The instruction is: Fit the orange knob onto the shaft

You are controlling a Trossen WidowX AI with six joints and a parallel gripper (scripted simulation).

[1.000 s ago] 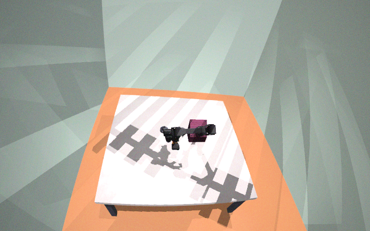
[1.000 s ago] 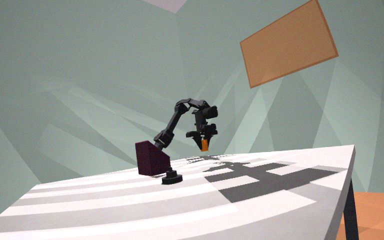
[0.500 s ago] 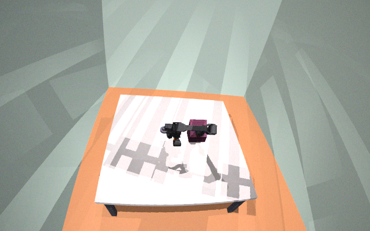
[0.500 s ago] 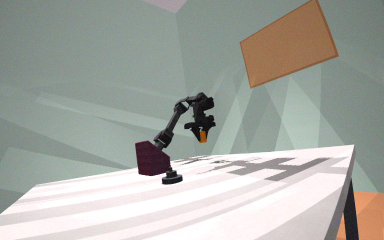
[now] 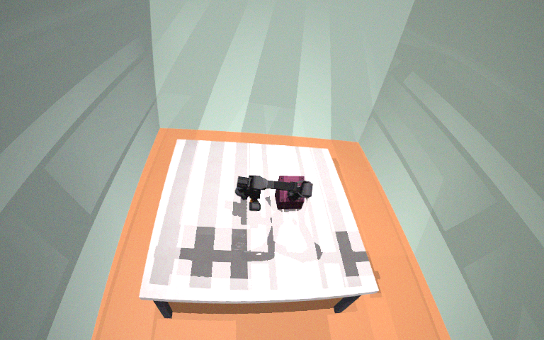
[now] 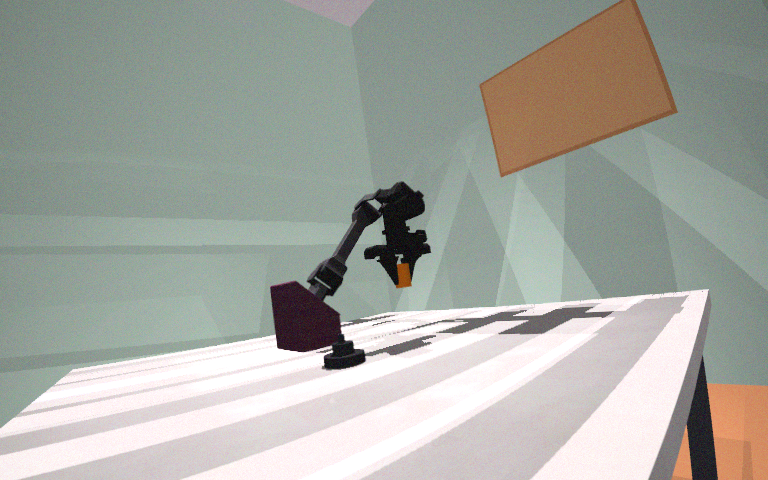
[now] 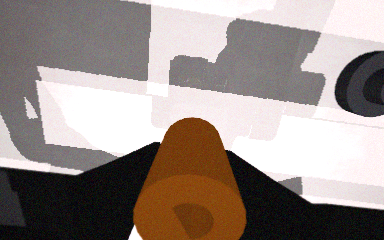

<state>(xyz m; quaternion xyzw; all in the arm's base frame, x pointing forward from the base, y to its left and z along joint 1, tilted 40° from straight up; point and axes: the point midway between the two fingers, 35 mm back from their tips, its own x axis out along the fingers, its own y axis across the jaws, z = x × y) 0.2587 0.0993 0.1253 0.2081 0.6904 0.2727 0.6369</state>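
Right now my gripper tip is 230 mm to the left of the pedestal, 110 mm above it and 70 mm short of it. Round my gripper tip: orange knob 20 mm above.
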